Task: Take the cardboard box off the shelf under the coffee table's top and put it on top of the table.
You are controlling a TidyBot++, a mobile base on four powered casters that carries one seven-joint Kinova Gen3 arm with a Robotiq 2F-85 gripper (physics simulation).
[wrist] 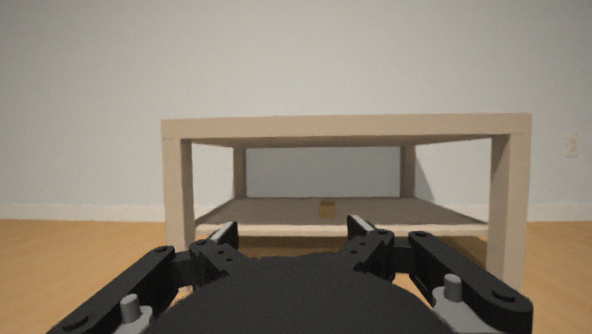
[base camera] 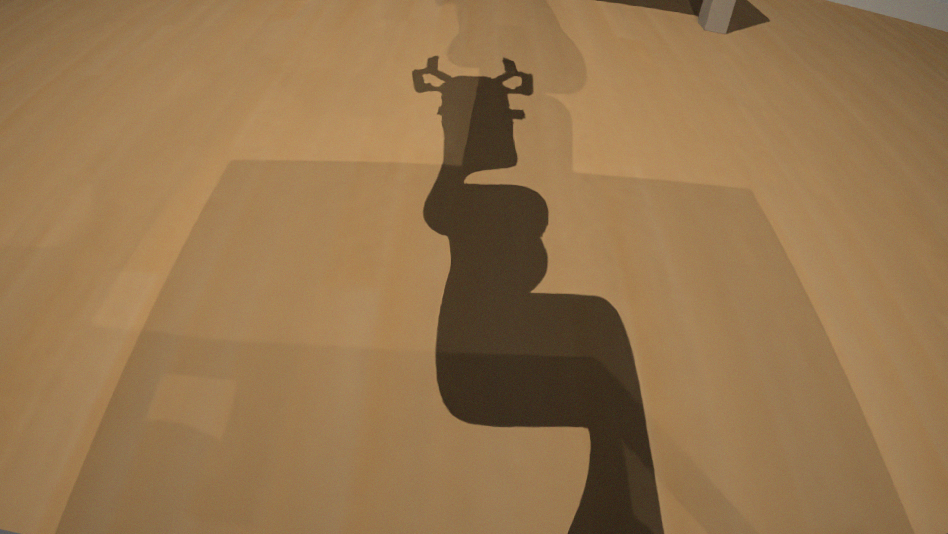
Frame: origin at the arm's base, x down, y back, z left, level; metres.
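Where they show: gripper, fingertip midpoint: (wrist: 293,230).
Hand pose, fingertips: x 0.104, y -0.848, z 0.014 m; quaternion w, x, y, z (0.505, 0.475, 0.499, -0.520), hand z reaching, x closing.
Observation:
Things, the pixels of their centre, and the offset from my fingertips. "pt": a spot on its surface instead. Level surfaces: height alone.
- small brown cardboard box, body centre: (wrist: 327,209) dz -0.094, dx +0.122, dy -0.518 m
- table leg, surface spot: (base camera: 717,14) pt dz -0.523, dx +0.254, dy -0.318 m
- outlet, body centre: (wrist: 572,144) dz -1.419, dx -0.107, dy -0.865 m
- wooden floor, surface height: dx +0.293 m
The small brown cardboard box (wrist: 327,210) sits on the lower shelf (wrist: 280,230) of the coffee table, a little right of the view's middle in the wrist view. The pale coffee table (wrist: 345,126) is seen from the front, slightly from below its top, so its upper surface is hidden. One table leg (base camera: 717,14) shows at the top right of the base camera view. My gripper (wrist: 293,230) is open and empty, level, and stands in front of the table, apart from the box. In the base camera view the arm shows as a shadow on the floor.
The table's front legs (wrist: 179,195) (wrist: 505,210) flank the shelf opening, and the tabletop's underside lies above it. A wall (wrist: 300,55) stands behind the table, with an outlet (wrist: 572,145) at the right. The wooden floor (base camera: 298,265) (wrist: 75,270) lies in front.

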